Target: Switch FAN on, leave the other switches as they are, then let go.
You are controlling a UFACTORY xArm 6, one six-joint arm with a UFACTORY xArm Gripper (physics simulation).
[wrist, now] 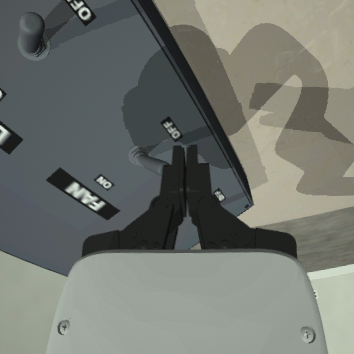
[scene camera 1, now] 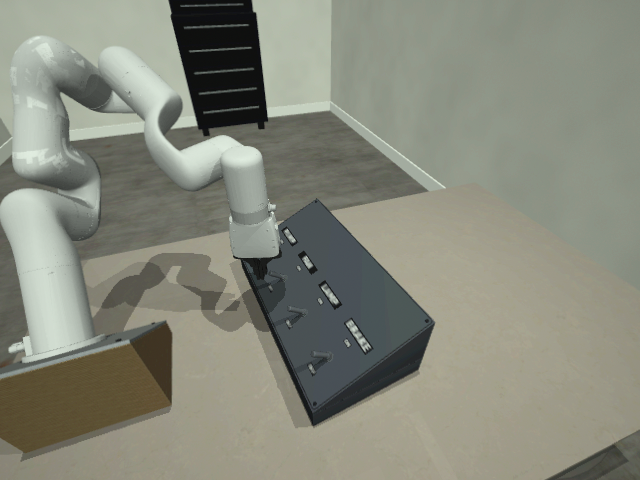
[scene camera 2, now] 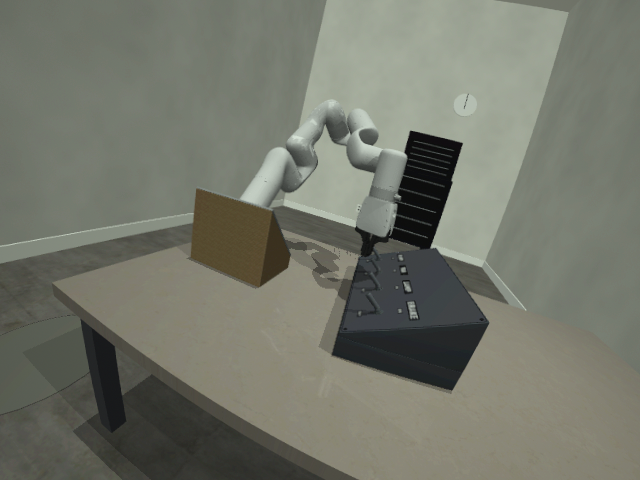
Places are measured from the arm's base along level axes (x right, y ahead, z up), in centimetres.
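Pixels of known places: gripper, fingertip midpoint: (wrist: pixel 186 159) (scene camera 1: pixel 261 275) (scene camera 2: pixel 365 255); arm's base at its link origin: (scene camera 1: pixel 67 350) (scene camera 2: pixel 241 222).
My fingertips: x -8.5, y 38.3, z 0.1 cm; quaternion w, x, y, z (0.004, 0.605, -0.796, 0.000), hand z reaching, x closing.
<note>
For each thing: its top centre in the pictures, then the offset to it from my fingertips. Level surfaces: height alone.
- FAN lever at its top centre: (wrist: pixel 147 179) (scene camera 1: pixel 276 269) (scene camera 2: pixel 377 258) dx -1.1, dy +3.7, dz -0.1 cm
- FAN label at its top centre: (wrist: pixel 84 199) (scene camera 1: pixel 307 261) (scene camera 2: pixel 403 268) dx -2.4, dy +11.9, dz -0.7 cm
- LAMP lever at its top centre: (wrist: pixel 11 45) (scene camera 1: pixel 295 304) (scene camera 2: pixel 376 273) dx +10.8, dy +5.7, dz -0.1 cm
- BRAKE lever at its top centre: (scene camera 1: pixel 320 349) (scene camera 2: pixel 376 294) dx +22.6, dy +7.6, dz -0.1 cm
- table at its surface level: dz -13.0 cm
The dark sloped switch box (scene camera 1: pixel 382 289) (scene camera 2: pixel 444 299) (wrist: pixel 75 120) stands on the table. The FAN lever (scene camera 1: pixel 277 275) (scene camera 2: pixel 373 266) (wrist: pixel 148 161) leans to its OFF side, away from the FAN label (scene camera 1: pixel 308 262) (scene camera 2: pixel 403 269) (wrist: pixel 83 194). The LAMP lever (scene camera 1: pixel 296 311) (scene camera 2: pixel 373 281) and BRAKE lever (scene camera 1: pixel 321 355) (scene camera 2: pixel 372 302) also lean to OFF. The PUMP lever is hidden in the wrist view. My gripper (scene camera 1: pixel 261 279) (scene camera 2: pixel 365 254) (wrist: pixel 186 159) is shut and empty, low at the box's OFF-side edge. One finger covers the FAN lever's end in the wrist view; contact cannot be told.
The brown wedge-shaped arm mount (scene camera 1: pixel 87 387) (scene camera 2: pixel 232 237) stands on the table (scene camera 1: pixel 516 310) (scene camera 2: pixel 258 320), to the left of the box in both scene views. A black drawer cabinet (scene camera 1: pixel 222 59) (scene camera 2: pixel 429 206) stands on the floor behind the table.
</note>
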